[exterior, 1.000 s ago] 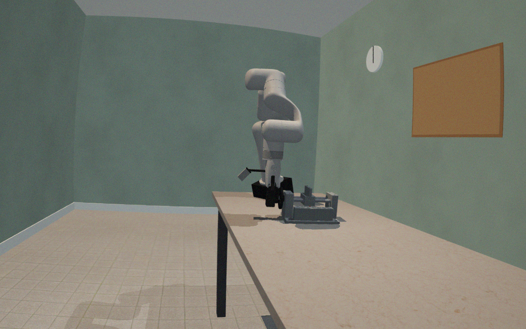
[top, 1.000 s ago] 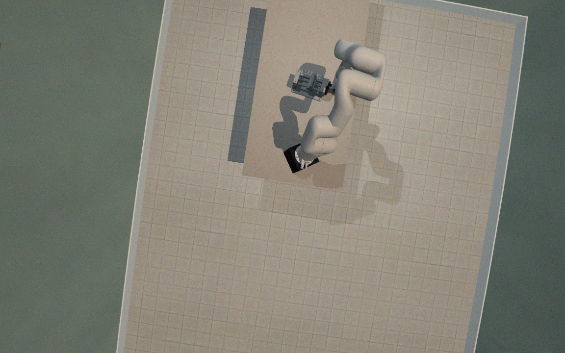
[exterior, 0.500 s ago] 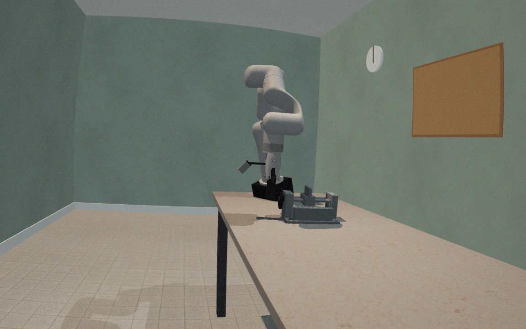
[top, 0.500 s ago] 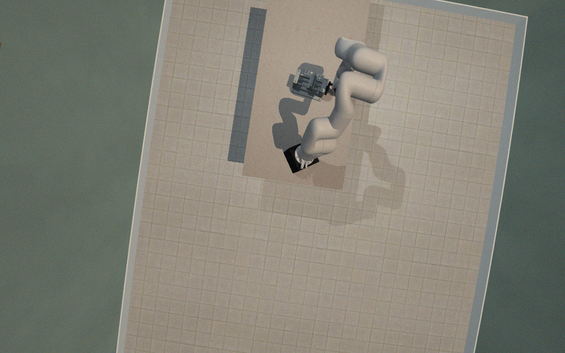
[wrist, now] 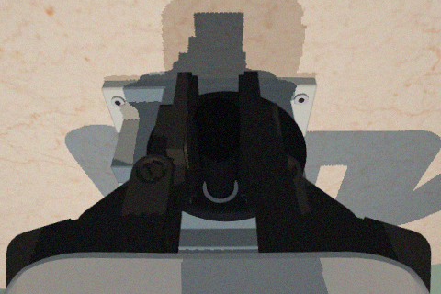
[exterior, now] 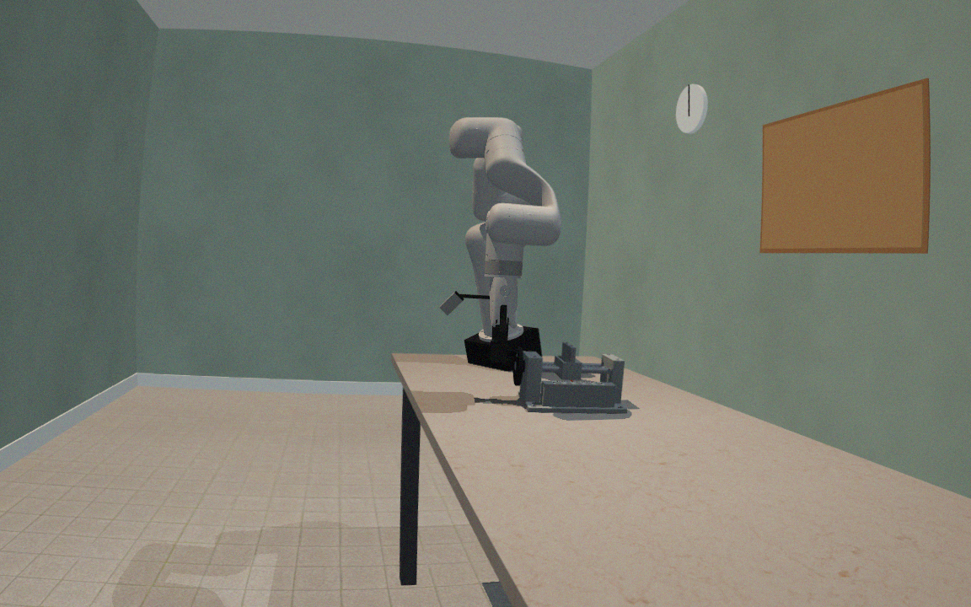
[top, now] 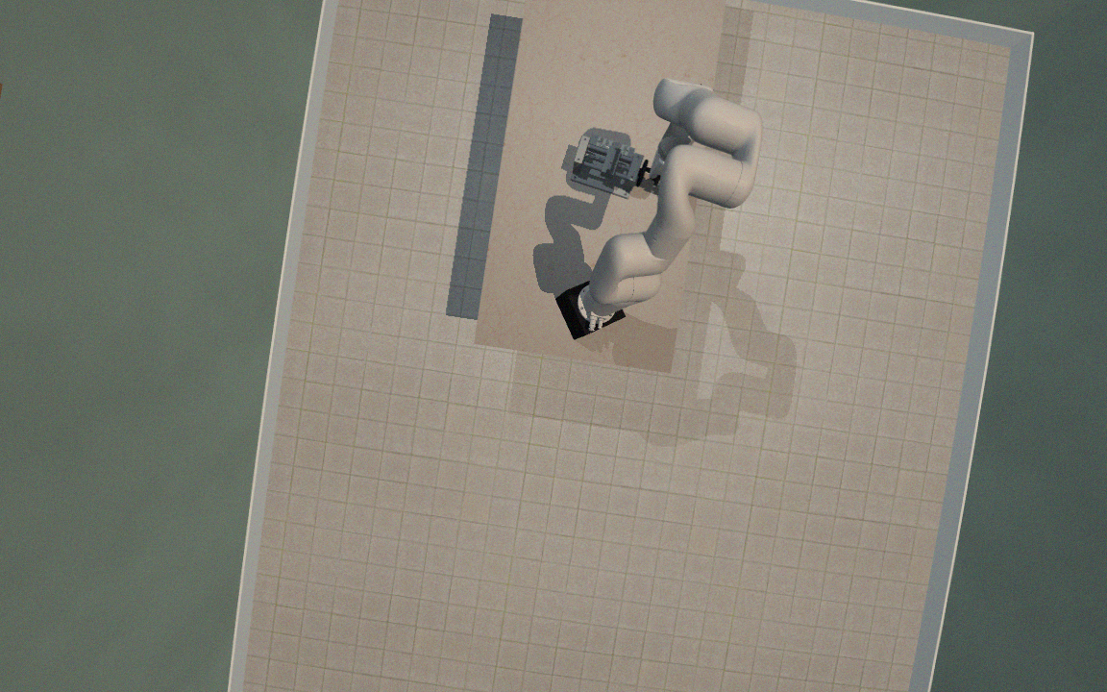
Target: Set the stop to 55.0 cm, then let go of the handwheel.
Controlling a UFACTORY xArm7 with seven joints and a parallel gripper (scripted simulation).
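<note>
Right now the stop block is 140 mm to the left of my hand, 30 mm ahead of it and 10 mm below it. From my hand the other things lie so: crank handle 10 mm to the left; then black handwheel 20 mm to the left, 10 mm below.
</note>
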